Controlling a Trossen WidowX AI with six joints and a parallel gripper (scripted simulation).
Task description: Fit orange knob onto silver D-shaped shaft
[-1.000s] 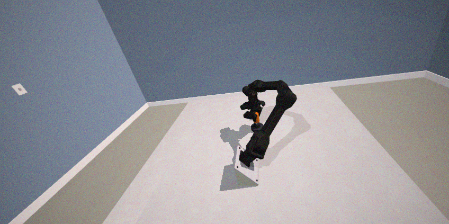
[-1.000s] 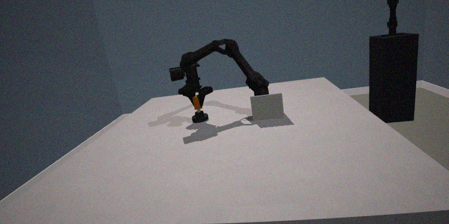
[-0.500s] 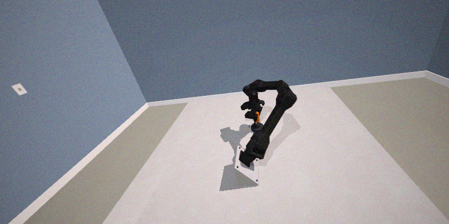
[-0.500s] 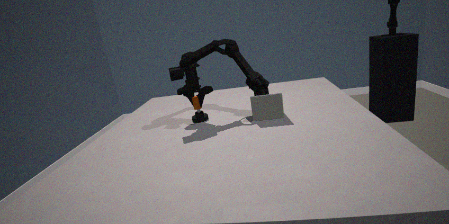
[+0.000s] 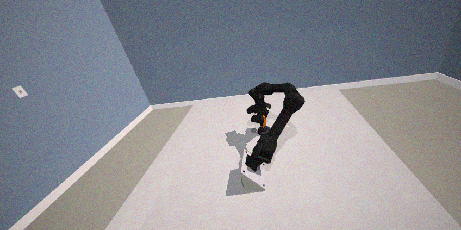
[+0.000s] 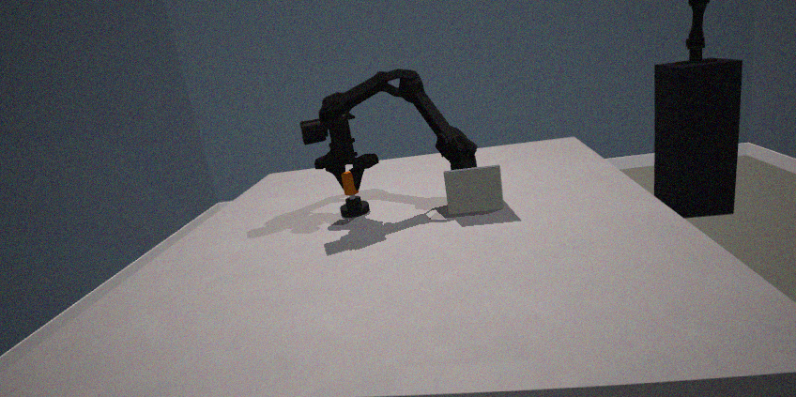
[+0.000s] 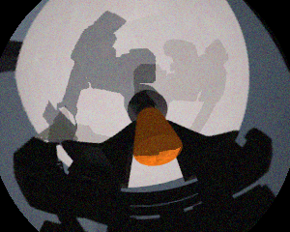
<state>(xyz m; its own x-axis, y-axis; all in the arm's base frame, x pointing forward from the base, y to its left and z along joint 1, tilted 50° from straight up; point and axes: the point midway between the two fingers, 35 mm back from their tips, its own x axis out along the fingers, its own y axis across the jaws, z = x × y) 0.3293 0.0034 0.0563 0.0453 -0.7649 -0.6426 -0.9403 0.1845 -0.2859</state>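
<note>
Now: gripper tip 30 mm below the orange knob. The rest, counted from my gripper tip: round pedestal 40 mm below.
</note>
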